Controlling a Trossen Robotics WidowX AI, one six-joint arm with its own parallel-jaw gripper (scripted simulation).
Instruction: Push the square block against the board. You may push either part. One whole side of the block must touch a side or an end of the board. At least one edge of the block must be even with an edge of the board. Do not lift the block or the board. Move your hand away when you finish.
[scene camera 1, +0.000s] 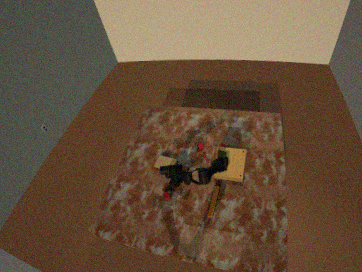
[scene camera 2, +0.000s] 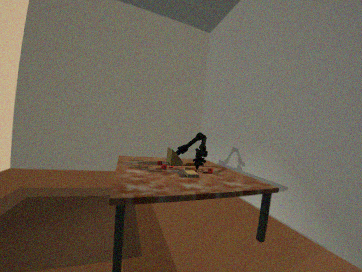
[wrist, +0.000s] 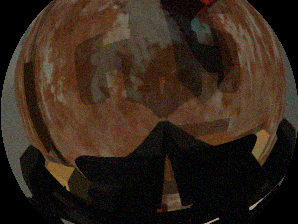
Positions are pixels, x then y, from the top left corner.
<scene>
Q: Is my gripper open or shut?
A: Shut.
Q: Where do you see my gripper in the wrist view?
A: At 163, 125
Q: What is my gripper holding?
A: Nothing.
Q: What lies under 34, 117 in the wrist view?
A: A board.
</scene>
